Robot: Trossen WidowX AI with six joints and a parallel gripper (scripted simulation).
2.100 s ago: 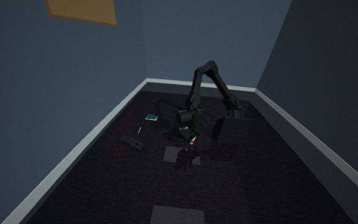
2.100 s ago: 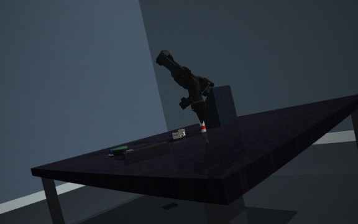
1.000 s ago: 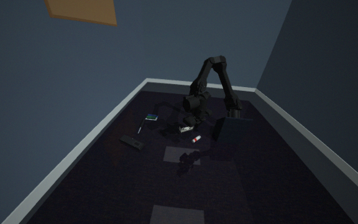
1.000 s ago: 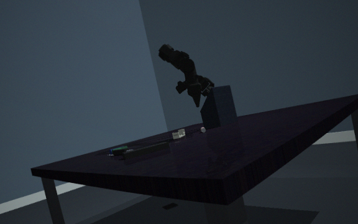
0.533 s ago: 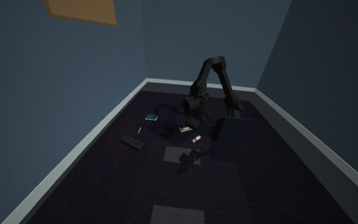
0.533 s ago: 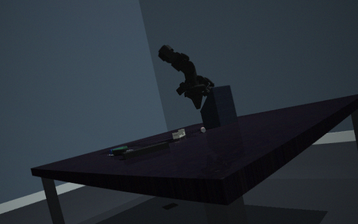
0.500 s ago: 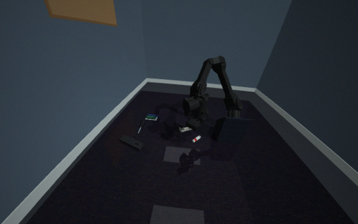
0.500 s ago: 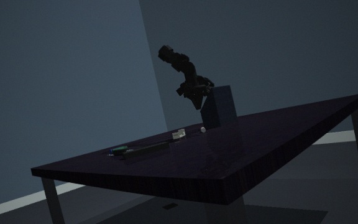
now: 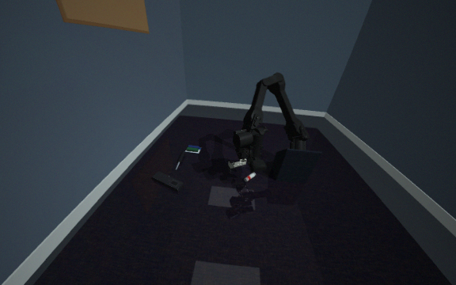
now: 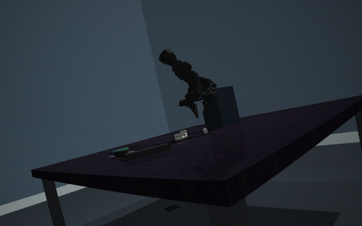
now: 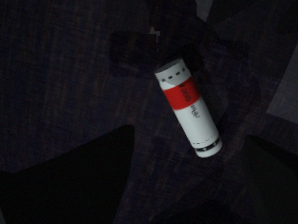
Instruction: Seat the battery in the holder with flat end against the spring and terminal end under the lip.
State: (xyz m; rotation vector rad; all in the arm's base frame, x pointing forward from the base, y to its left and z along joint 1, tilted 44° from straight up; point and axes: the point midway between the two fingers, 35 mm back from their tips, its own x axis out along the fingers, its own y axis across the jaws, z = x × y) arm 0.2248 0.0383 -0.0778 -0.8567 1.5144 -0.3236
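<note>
Right now my gripper tip is 7 cm above the battery, 1 cm to the left of it and 1 cm past it. Also, from my gripper tip: dark remote-like bar 38 cm ahead, 11 cm to the left, 6 cm below; pen 39 cm ahead, 7 cm below, 4 cm to the right; white card 36 cm ahead, 17 cm to the right, 7 cm below.
</note>
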